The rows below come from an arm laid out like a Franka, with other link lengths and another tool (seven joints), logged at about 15 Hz.
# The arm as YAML. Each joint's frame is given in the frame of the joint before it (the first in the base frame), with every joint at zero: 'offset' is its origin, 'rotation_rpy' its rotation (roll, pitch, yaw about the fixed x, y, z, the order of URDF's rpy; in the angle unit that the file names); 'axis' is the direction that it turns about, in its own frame. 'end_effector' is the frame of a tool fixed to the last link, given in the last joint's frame.
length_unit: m
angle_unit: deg
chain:
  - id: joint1
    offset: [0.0, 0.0, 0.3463]
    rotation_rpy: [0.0, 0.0, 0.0]
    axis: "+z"
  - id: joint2
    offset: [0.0, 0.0, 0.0]
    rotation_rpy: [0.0, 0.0, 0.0]
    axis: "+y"
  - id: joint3
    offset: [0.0, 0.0, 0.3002]
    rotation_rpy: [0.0, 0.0, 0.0]
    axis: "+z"
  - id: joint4
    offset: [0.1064, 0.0, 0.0]
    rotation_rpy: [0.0, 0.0, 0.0]
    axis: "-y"
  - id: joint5
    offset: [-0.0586, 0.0, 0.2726]
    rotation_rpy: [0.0, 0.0, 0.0]
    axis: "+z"
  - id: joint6
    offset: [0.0, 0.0, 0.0]
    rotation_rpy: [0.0, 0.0, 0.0]
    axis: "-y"
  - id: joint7
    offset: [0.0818, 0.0, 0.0]
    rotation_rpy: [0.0, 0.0, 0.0]
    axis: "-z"
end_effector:
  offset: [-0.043, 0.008, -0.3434]
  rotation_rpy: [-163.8, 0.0, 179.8]
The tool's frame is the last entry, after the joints.
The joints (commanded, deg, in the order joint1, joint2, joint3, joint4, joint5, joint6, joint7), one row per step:
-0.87, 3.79, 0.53, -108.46, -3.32, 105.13, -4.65
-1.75, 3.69, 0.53, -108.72, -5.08, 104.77, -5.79
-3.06, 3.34, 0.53, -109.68, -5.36, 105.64, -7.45
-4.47, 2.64, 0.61, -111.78, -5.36, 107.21, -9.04
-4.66, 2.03, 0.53, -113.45, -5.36, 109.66, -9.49
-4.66, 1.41, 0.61, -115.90, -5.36, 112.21, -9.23
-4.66, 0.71, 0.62, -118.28, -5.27, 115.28, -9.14
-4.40, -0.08, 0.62, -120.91, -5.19, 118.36, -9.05
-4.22, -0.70, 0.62, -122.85, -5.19, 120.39, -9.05
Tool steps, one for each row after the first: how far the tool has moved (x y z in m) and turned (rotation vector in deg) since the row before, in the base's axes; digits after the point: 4 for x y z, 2 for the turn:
-0.0041, -0.0168, 0.0001, -1.49, 0.62, 0.89
-0.0017, -0.0116, -0.0020, -0.02, -0.11, 0.51
-0.0051, -0.0096, -0.0051, 0.25, -0.04, 0.38
0.0039, -0.0019, -0.0038, 0.04, -1.35, 0.38
-0.0009, 0.0015, -0.0074, 0.03, -0.74, 0.04
0.0026, 0.0013, -0.0063, 0.10, -1.40, 0.13
0.0009, 0.0031, -0.0067, 0.11, -1.24, 0.37
-0.0009, 0.0019, -0.0047, 0.04, -0.71, 0.34

